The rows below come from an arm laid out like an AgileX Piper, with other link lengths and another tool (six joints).
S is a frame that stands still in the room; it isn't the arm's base.
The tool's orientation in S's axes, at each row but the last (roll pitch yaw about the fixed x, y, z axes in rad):
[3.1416 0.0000 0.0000]
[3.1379 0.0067 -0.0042]
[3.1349 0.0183 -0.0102]
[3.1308 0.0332 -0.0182]
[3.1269 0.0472 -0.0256]
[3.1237 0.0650 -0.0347]
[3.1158 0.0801 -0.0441]
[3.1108 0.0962 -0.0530]
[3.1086 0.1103 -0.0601]
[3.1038 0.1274 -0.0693]
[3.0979 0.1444 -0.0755]
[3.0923 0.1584 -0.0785]
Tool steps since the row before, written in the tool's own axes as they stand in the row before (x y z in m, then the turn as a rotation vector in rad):
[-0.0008 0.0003 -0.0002 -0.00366 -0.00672 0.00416]
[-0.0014 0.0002 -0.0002 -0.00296 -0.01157 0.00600]
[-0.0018 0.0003 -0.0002 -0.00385 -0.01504 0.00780]
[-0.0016 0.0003 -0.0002 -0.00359 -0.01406 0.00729]
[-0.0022 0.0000 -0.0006 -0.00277 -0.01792 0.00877]
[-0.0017 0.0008 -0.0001 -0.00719 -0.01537 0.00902]
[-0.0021 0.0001 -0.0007 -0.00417 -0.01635 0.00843]
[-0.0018 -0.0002 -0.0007 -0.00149 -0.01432 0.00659]
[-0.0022 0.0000 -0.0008 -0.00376 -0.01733 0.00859]
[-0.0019 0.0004 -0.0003 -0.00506 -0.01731 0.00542]
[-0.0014 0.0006 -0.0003 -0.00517 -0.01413 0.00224]
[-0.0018 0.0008 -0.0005 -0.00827 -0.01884 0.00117]
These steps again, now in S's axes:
[-0.0008 -0.0003 0.0002 -0.00366 0.00672 -0.00416]
[-0.0014 -0.0002 0.0002 -0.00295 0.01156 -0.00602]
[-0.0018 -0.0003 0.0002 -0.00384 0.01503 -0.00783]
[-0.0016 -0.0003 0.0003 -0.00358 0.01405 -0.00732]
[-0.0022 0.0001 0.0007 -0.00274 0.01787 -0.00889]
[-0.0017 -0.0007 0.0002 -0.00725 0.01547 -0.00881]
[-0.0020 0.0000 0.0009 -0.00415 0.01633 -0.00849]
[-0.0017 0.0003 0.0009 -0.00141 0.01420 -0.00685]
[-0.0021 0.0002 0.0010 -0.00371 0.01729 -0.00869]
[-0.0019 -0.0003 0.0006 -0.00459 0.01745 -0.00538]
[-0.0014 -0.0005 0.0005 -0.00445 0.01440 -0.00208]
[-0.0017 -0.0006 0.0008 -0.00700 0.01937 -0.00077]

